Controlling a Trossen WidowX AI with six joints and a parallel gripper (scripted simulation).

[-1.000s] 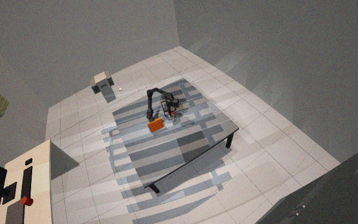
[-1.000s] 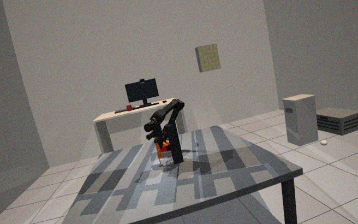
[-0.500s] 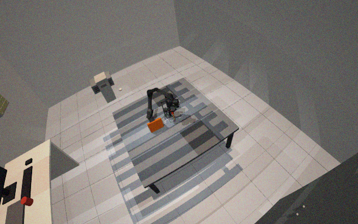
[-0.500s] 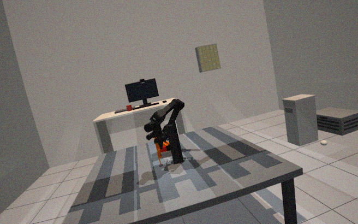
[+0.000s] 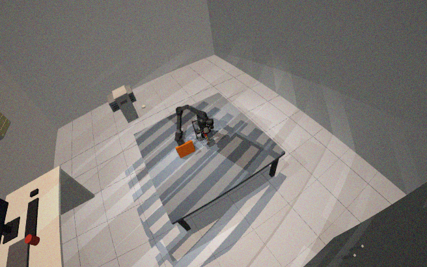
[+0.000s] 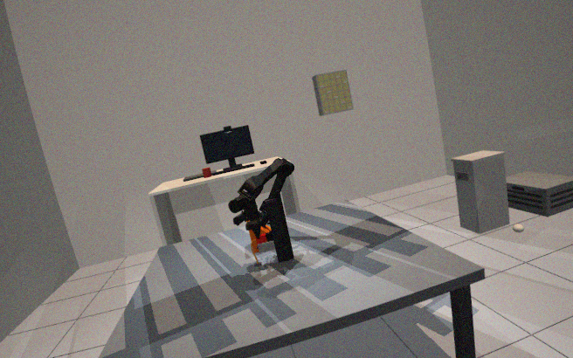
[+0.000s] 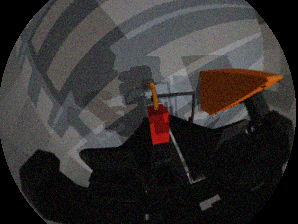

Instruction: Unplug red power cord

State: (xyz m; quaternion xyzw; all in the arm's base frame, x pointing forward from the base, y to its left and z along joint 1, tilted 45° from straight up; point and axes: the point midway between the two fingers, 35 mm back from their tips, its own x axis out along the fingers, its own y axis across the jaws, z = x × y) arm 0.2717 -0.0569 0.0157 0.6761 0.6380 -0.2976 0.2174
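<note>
Right now the red plug is 30 mm to the left of my gripper tip.
</note>
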